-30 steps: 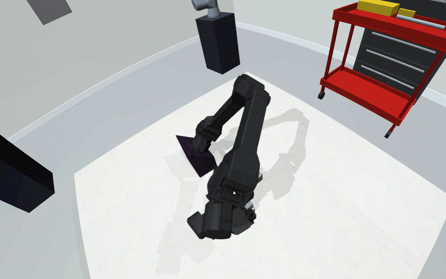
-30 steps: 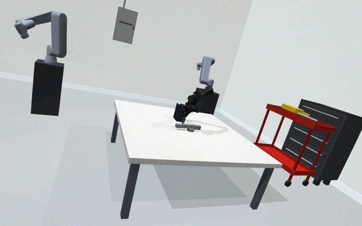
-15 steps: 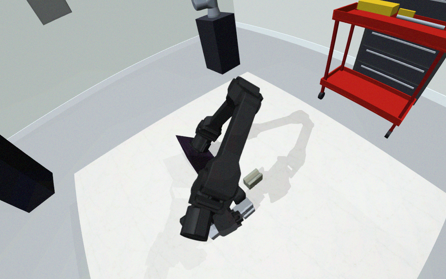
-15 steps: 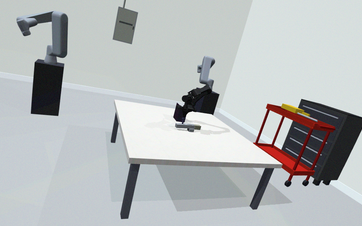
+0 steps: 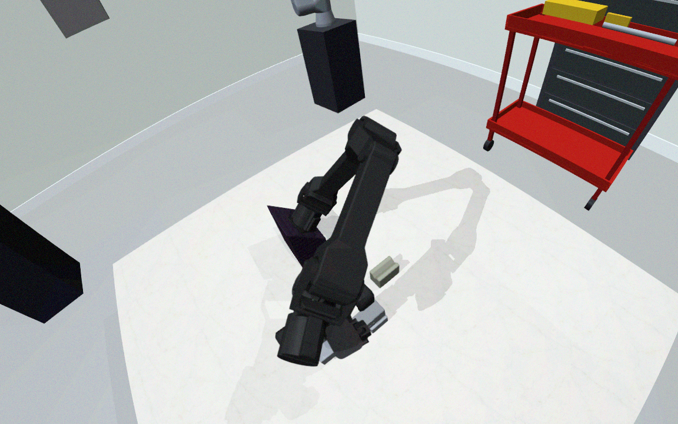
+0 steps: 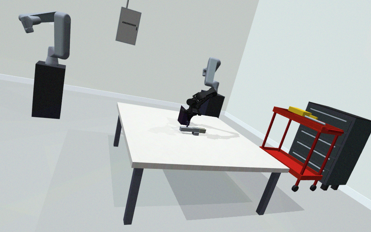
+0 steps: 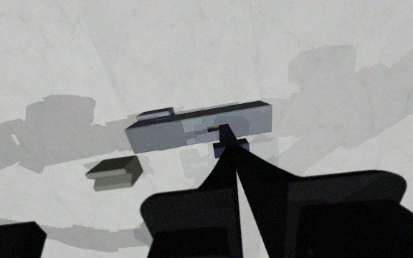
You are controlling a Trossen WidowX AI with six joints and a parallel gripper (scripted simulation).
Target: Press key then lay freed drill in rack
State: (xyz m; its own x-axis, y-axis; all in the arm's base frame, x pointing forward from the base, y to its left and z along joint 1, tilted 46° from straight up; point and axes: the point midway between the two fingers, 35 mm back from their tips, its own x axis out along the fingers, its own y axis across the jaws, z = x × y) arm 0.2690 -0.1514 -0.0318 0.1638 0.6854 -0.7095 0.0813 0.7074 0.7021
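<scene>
Now: the blue key 3 cm below my gripper tip. The rest, counted from my gripper tip: drill: 7 cm below, 6 cm to the left; then grey holder block: 8 cm below, 4 cm to the left; then rack: 21 cm to the left, 10 cm below, 6 cm behind.
</scene>
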